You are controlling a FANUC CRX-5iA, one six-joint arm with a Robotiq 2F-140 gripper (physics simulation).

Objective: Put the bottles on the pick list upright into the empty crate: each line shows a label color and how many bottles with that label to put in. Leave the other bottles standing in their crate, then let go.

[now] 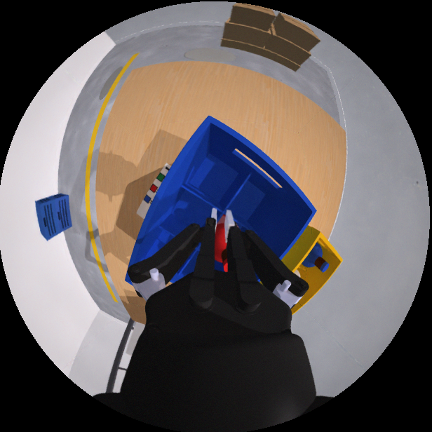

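Observation:
My gripper (220, 216) is shut over the blue crate (295, 215), its fingertips close together with a narrow gap. A red bottle (220, 245) shows in part beneath and between the fingers; they hide most of it, and its label and base cannot be made out. The blue crate has divided compartments. A yellow crate (301, 246) stands at the right with a blue bottle (313, 255) in it, and part of a pale round thing shows near the gripper's right linkage. The pick list (150, 193) lies left of the blue crate, with green, red and blue squares; its counts are unreadable.
The crates stand on a wooden table (240, 97). Cardboard boxes (270, 35) are stacked beyond it at the top. A small blue box (54, 216) is at the far left, beyond a yellow floor line (88, 175). The gripper body hides the lower middle.

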